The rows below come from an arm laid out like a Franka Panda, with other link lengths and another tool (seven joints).
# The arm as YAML. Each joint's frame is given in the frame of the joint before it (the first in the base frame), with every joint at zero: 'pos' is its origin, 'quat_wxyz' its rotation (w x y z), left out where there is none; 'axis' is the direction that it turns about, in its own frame. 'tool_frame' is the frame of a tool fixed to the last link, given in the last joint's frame.
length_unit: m
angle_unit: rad
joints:
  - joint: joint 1
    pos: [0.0, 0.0, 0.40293]
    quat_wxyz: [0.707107, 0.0, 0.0, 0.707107]
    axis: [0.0, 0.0, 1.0]
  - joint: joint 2
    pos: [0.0, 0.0, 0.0]
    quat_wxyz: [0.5, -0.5, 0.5, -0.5]
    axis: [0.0, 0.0, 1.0]
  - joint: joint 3
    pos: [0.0, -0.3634, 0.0]
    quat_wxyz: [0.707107, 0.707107, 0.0, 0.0]
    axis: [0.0, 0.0, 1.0]
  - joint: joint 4
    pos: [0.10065, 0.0, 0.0]
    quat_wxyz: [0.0, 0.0, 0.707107, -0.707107]
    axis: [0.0, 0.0, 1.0]
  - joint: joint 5
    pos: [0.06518, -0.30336, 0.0]
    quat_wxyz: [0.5, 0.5, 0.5, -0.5]
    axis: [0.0, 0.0, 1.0]
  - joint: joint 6
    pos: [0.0, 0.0, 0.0]
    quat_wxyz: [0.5, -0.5, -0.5, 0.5]
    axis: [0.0, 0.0, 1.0]
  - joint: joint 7
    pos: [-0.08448, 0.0, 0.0]
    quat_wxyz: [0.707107, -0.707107, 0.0, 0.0]
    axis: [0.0, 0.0, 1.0]
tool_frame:
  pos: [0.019, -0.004, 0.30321]
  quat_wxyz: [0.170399, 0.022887, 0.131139, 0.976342]
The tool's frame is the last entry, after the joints.
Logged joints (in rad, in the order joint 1, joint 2, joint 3, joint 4, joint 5, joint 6, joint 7), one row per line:
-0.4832, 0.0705, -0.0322, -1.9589, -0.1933, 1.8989, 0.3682
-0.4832, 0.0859, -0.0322, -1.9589, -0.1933, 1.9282, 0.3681
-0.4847, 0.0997, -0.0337, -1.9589, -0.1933, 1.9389, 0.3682
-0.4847, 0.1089, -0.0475, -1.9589, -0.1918, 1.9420, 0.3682
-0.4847, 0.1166, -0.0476, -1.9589, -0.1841, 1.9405, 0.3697
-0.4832, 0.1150, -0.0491, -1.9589, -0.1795, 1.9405, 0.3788
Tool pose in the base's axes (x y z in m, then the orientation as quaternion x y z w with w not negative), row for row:
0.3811, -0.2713, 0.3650, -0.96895, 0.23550, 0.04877, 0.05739
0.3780, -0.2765, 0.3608, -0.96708, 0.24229, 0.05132, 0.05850
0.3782, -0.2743, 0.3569, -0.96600, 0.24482, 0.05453, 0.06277
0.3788, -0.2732, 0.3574, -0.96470, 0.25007, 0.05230, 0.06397
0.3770, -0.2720, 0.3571, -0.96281, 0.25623, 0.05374, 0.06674
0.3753, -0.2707, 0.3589, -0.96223, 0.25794, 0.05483, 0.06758
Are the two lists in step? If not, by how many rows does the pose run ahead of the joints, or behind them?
The pose runs 2 rows ahead of the joints: the pose in row i belongs to the joints in row i + 2.
